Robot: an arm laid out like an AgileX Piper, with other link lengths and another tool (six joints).
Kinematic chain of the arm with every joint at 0, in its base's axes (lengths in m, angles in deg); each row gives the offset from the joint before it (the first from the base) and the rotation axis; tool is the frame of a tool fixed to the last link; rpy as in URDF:
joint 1: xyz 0 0 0.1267 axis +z
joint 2: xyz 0 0 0 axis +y
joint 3: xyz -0.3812 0 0.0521 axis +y
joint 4: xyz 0.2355 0 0.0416 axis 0.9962 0 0.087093
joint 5: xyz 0 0 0 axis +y
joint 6: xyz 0.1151 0 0.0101 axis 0.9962 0 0.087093
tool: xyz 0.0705 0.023 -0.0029 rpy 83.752 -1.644 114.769
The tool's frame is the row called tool.
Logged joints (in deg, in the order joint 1, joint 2, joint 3, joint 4, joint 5, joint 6), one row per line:
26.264, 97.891, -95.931, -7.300, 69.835, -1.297
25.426, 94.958, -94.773, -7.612, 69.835, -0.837
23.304, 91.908, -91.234, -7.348, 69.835, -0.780
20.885, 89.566, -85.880, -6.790, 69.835, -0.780
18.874, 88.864, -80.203, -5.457, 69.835, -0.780
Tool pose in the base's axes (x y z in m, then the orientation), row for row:
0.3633, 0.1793, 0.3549, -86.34, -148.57, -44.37
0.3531, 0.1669, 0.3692, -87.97, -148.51, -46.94
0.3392, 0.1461, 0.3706, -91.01, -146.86, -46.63
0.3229, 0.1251, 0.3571, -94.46, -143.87, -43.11
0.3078, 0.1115, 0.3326, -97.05, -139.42, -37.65
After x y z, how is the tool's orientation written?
As a rotation vector, in degrees.
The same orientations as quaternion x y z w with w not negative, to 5 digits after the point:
-0.48638, -0.83694, -0.24995, 0.02206
-0.49176, -0.83019, -0.26240, 0.00979
-0.50854, -0.82062, -0.26056, 0.00912
-0.53226, -0.81067, -0.24291, 0.02247
-0.55701, -0.80019, -0.21609, 0.05238

